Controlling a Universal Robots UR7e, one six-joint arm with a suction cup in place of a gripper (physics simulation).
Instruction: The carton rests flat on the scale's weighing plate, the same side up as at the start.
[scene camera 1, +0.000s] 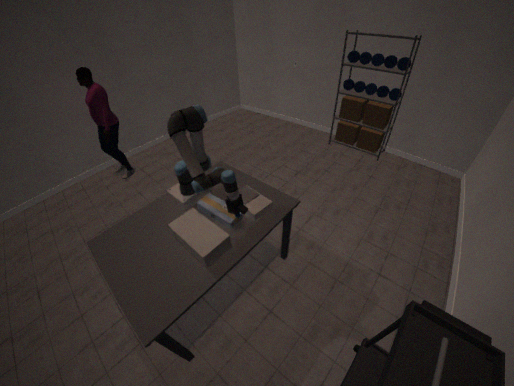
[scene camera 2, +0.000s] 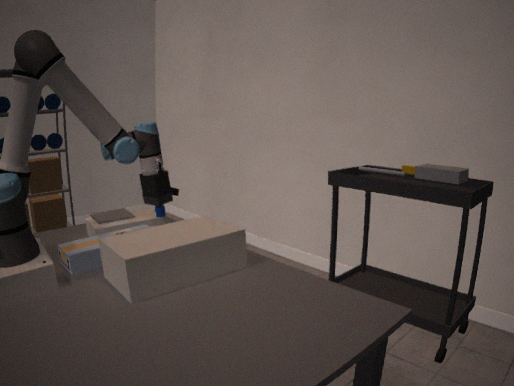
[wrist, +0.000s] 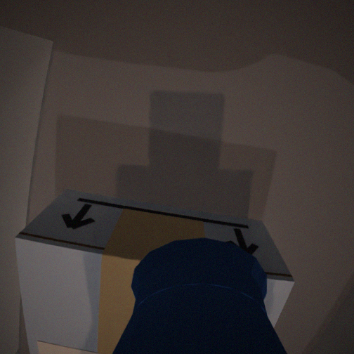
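Where they show: hand, its tool point: (scene camera 1: 237, 215) (scene camera 2: 161, 215); arm's base, origin of its link: (scene camera 1: 189, 189) (scene camera 2: 15, 256).
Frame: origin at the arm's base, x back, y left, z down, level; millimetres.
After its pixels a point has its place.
The carton (scene camera 1: 214, 206) {x -285, y -34, z 13 mm} (scene camera 2: 84, 256) {x -191, y -78, z 27 mm} (wrist: 60, 285), white-blue with an orange band, lies flat on the table between the scale and a large beige box. In the wrist view its end face with two black arrows shows. The scale (scene camera 1: 259, 205) {x -554, y 131, z 5 mm} (scene camera 2: 95, 228) {x -319, y 104, z 7 mm} (wrist: 17, 150) is a low beige body beside the carton; its grey weighing plate (scene camera 2: 111, 215) {x -411, y 151, z -13 mm} bears nothing that I can see. My gripper (scene camera 1: 239, 214) (scene camera 2: 160, 212) (wrist: 200, 260), a blue suction cup, is open, close above the carton's far end. It covers part of the carton in the wrist view.
The large beige box (scene camera 1: 199, 232) {x -402, y -287, z -43 mm} (scene camera 2: 175, 255) {x -318, y -372, z -21 mm} stands on the table (scene camera 1: 135, 260) {x -125, y -623, z 73 mm} (scene camera 2: 215, 330) {x -248, y -584, z 73 mm} on the carton's other side. A dark cart (scene camera 2: 410, 194) stands beyond the table. A shelf rack (scene camera 1: 341, 75) stands at the back, and a person (scene camera 1: 101, 107) is at the left.
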